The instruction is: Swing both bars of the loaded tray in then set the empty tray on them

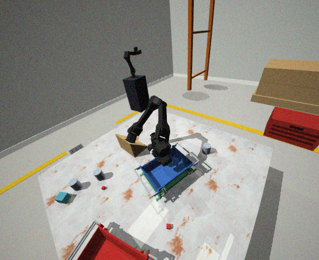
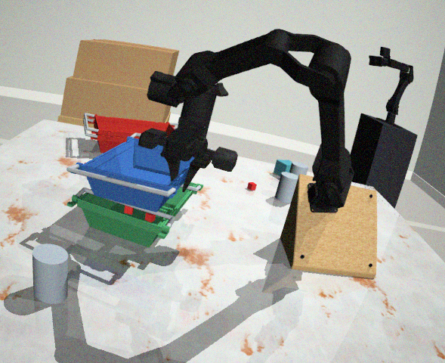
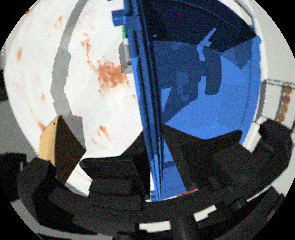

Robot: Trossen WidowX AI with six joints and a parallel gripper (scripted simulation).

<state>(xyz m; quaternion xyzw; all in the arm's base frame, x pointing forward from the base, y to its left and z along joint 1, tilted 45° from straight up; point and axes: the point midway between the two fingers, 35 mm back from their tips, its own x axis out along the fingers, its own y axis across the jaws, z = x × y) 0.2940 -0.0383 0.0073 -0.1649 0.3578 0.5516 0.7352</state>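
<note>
Right now the blue tray is 70 mm ahead of my gripper tip, 30 mm to the right of it and 30 mm above it. The rest, counted from my gripper tip: teal block (510 mm to the right, 410 mm behind, 60 mm below).
</note>
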